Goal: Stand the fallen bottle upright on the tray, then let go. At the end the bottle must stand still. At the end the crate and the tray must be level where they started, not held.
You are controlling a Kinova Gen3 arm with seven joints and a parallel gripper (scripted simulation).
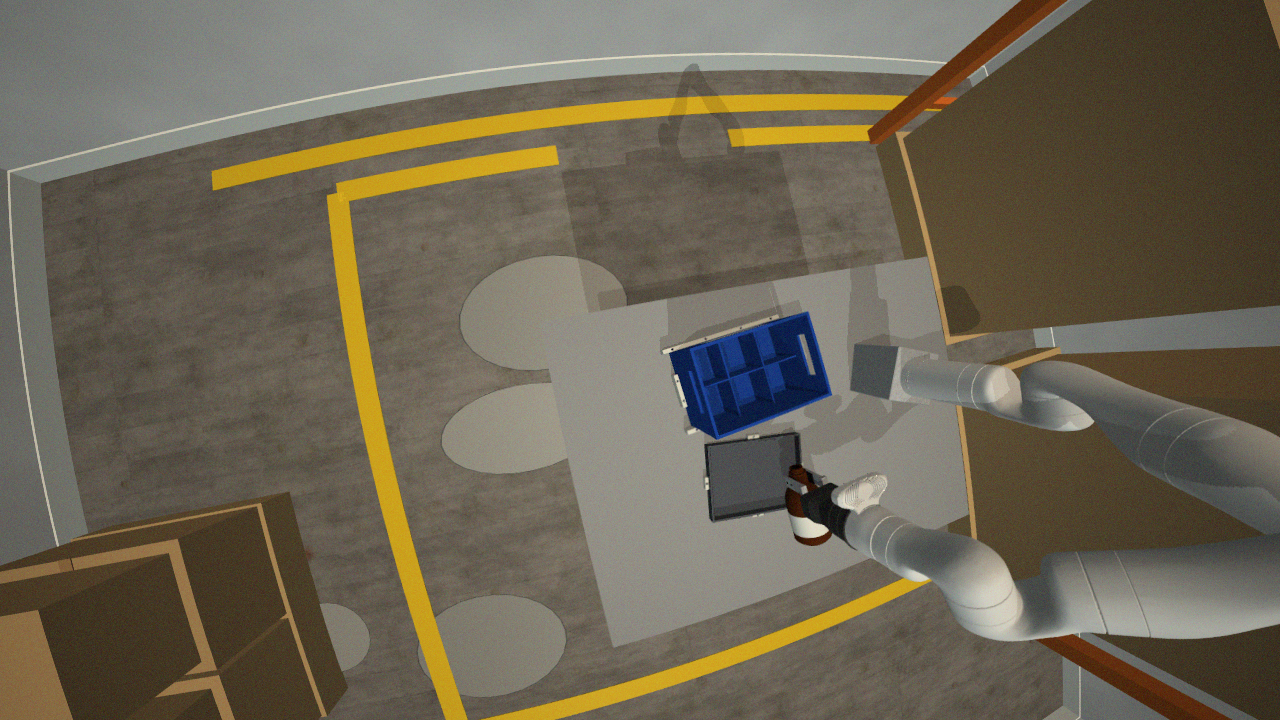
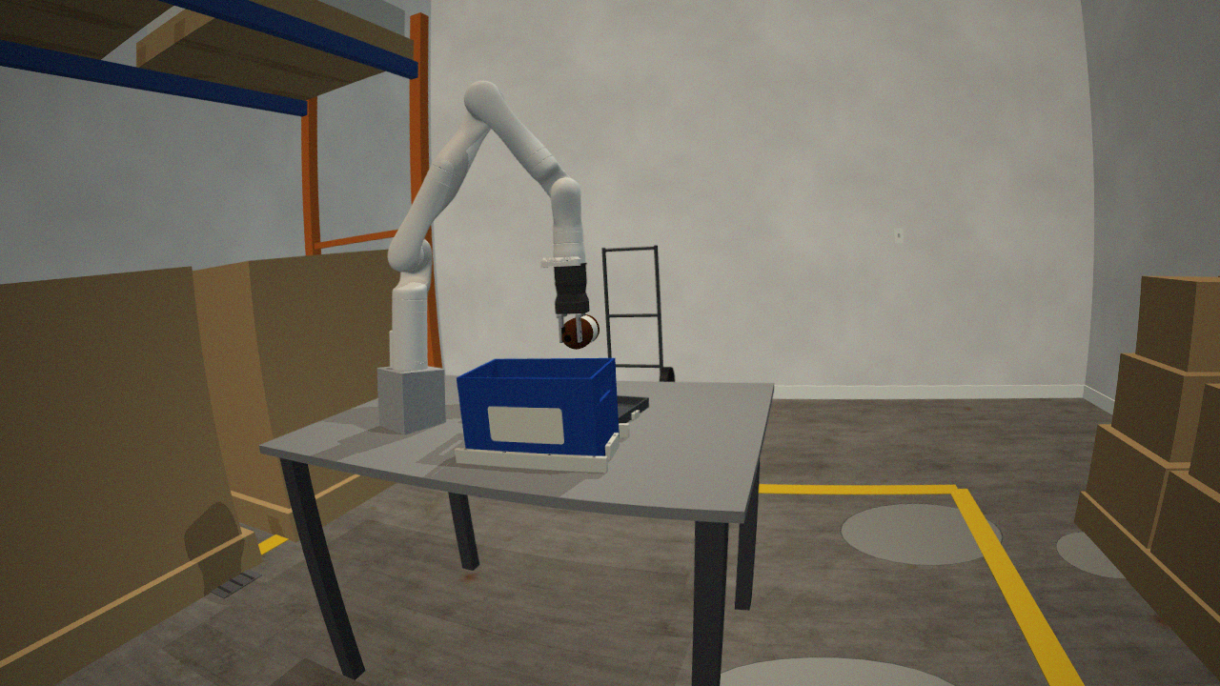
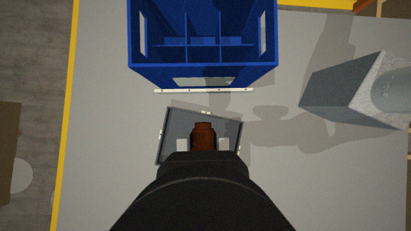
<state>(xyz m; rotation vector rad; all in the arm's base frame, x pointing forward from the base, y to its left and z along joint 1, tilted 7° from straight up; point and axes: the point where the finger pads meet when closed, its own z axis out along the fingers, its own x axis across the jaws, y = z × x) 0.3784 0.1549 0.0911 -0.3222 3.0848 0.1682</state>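
Now: hand 1 cm past the brown bottle, 5 cm to the right of it and 1 cm above it. Round my hand: dark grey tray (5 cm to the left, 19 cm below); then blue crate (4 cm ahead, 21 cm to the right, 12 cm below).
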